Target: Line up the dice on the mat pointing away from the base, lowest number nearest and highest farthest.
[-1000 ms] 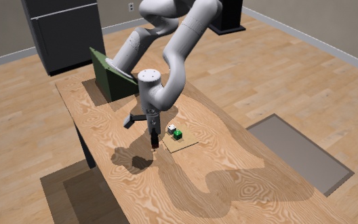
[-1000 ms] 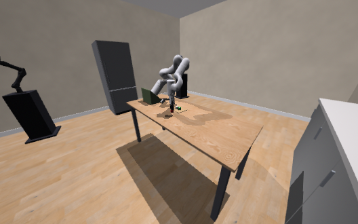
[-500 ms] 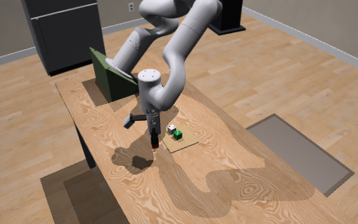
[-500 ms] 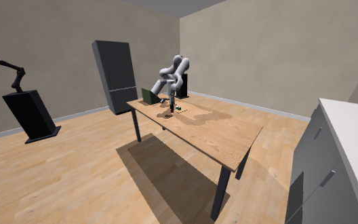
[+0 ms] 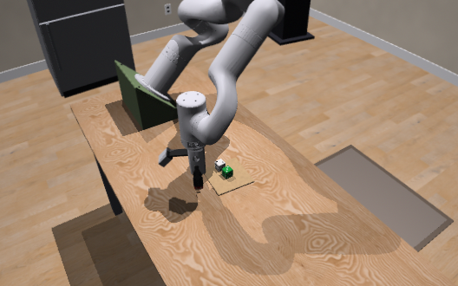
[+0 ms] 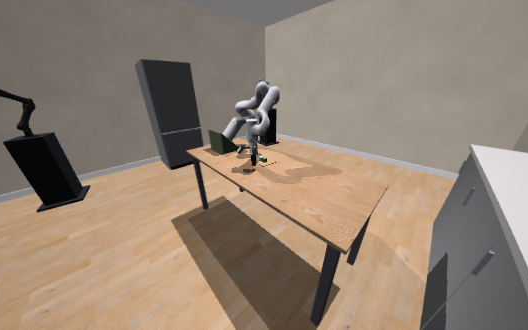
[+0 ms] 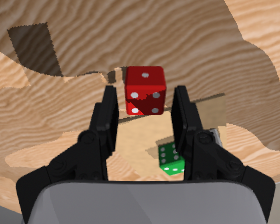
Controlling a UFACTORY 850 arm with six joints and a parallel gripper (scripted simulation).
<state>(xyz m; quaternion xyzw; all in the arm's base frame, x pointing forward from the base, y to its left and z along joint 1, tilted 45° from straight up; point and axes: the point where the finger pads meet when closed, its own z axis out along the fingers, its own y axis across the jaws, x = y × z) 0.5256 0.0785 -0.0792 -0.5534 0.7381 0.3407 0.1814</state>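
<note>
Now: hand 30 mm above the red die. Also, from my hand: green die: 110 mm to the left, 30 mm below; then tan mat: 110 mm to the left, 40 mm below; then white die: 100 mm to the left, 50 mm behind, 30 mm below.
</note>
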